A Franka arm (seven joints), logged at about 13 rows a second.
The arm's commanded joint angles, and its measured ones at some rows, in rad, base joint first. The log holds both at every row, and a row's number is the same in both.
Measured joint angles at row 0:
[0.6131, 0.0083, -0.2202, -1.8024, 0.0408, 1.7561, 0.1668]
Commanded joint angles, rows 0 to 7:
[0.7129, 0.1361, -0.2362, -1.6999, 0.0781, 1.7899, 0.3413]
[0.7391, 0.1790, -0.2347, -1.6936, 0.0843, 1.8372, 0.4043]
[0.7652, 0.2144, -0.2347, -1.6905, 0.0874, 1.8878, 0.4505]
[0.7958, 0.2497, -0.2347, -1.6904, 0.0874, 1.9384, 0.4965]
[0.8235, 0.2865, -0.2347, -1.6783, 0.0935, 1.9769, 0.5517]
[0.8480, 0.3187, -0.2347, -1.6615, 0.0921, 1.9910, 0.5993]
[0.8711, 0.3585, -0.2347, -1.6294, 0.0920, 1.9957, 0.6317]
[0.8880, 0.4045, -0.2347, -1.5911, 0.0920, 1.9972, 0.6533]
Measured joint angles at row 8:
[0.8561, 0.3147, -0.2208, -1.7017, 0.0719, 2.0099, 0.6026]
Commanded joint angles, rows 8 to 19:
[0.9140, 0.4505, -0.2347, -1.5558, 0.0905, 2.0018, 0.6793]
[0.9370, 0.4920, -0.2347, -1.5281, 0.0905, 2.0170, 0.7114]
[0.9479, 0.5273, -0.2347, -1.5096, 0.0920, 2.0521, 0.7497]
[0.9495, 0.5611, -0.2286, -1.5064, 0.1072, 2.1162, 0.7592]
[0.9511, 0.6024, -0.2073, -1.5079, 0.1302, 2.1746, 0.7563]
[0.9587, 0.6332, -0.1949, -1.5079, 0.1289, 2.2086, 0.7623]
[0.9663, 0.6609, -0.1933, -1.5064, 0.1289, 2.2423, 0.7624]
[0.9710, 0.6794, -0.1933, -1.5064, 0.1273, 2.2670, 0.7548]
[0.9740, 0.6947, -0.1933, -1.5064, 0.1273, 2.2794, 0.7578]
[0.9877, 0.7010, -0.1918, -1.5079, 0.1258, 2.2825, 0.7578]
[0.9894, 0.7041, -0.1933, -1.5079, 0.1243, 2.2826, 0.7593]
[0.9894, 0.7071, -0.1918, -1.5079, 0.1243, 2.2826, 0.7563]
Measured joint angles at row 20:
[0.9838, 0.6913, -0.1867, -1.5446, 0.1093, 2.2856, 0.7520]
